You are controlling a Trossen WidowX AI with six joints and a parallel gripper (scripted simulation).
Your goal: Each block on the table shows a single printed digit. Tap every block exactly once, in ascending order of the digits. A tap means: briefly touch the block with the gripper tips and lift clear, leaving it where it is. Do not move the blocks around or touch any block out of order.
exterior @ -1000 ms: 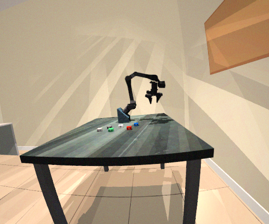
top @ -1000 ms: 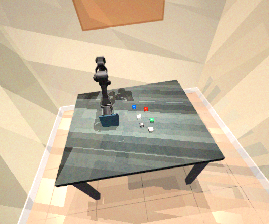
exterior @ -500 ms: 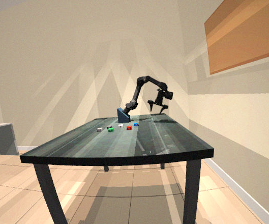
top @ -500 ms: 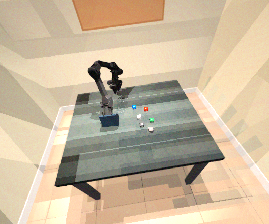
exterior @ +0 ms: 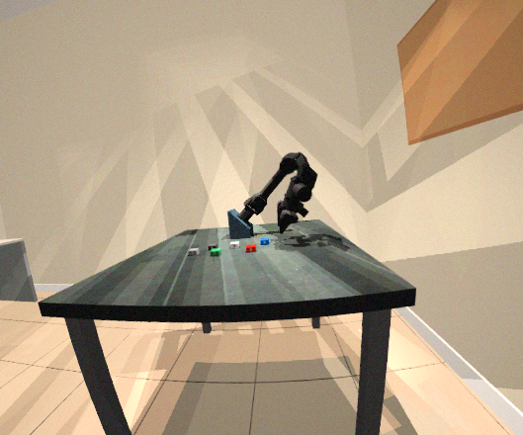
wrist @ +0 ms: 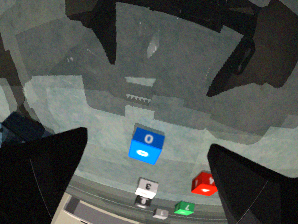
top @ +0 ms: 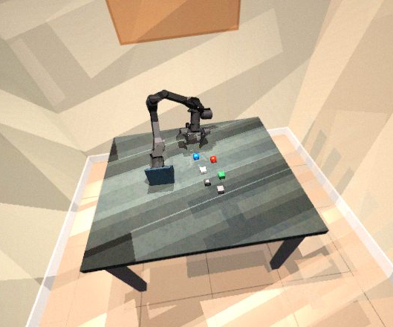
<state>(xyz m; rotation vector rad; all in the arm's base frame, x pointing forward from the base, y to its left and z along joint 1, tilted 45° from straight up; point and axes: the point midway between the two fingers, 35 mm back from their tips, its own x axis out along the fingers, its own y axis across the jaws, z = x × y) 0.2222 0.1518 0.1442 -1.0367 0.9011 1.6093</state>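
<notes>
Right now the blue block is 7 cm to the right of my gripper tip and 4 cm below it. From my gripper tip the other things lie so: red block: 11 cm ahead, 11 cm to the right, 4 cm below; white block: 4 cm ahead, 18 cm to the right, 4 cm below; green block: 14 cm ahead, 23 cm to the right, 4 cm below.
</notes>
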